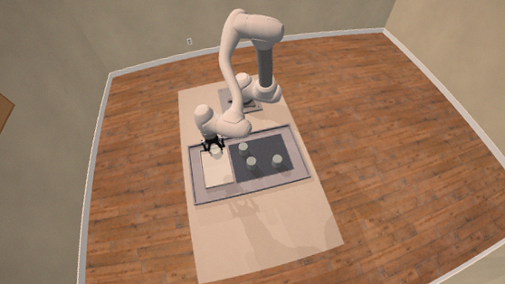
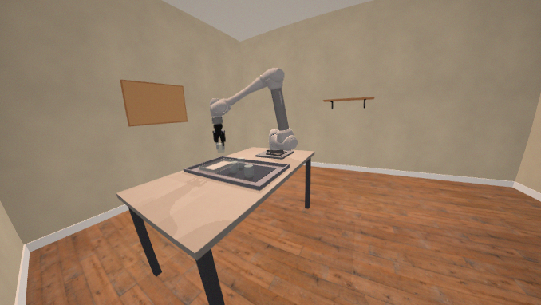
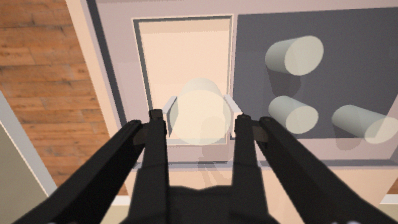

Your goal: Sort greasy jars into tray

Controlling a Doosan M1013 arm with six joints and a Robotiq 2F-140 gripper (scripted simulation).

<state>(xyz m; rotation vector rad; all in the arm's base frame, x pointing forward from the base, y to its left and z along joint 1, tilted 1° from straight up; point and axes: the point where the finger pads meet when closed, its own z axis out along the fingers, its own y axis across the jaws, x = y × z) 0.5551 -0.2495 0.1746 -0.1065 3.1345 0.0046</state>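
The cream tray lies 18 cm below my hand, 3 cm to the right of it and 1 cm ahead of it. From my hand the other things lie so: dark drying mat (29 cm to the left, 19 cm below, 1 cm behind); steel table top (19 cm below, 18 cm to the left, 1 cm ahead).
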